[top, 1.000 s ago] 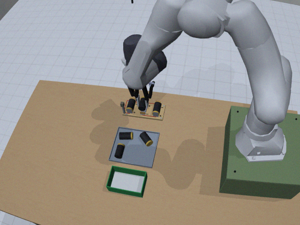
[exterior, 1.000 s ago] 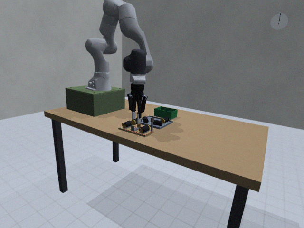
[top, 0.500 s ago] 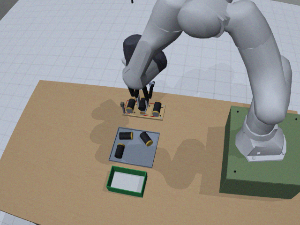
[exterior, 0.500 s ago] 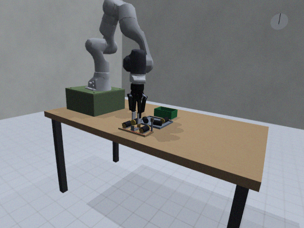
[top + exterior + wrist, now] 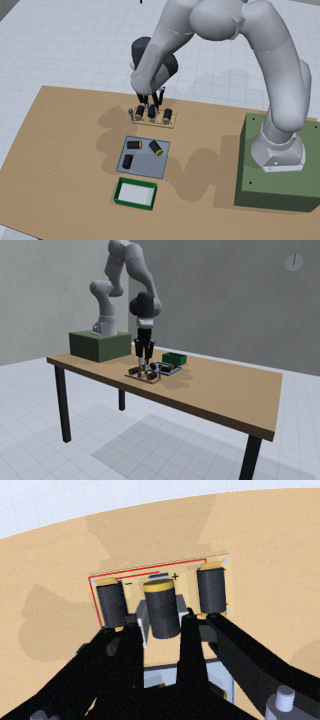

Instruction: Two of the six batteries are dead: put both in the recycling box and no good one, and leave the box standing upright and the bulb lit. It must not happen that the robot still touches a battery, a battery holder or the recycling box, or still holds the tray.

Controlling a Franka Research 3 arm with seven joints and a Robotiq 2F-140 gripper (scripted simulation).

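Right now the holder board is 80 mm below my hand. Also, from my hand: bulb: 90 mm ahead, 40 mm to the left; grey bulb post: 90 mm ahead, 40 mm to the left, 40 mm below; tray: 10 mm behind, 200 mm to the left, 80 mm below.
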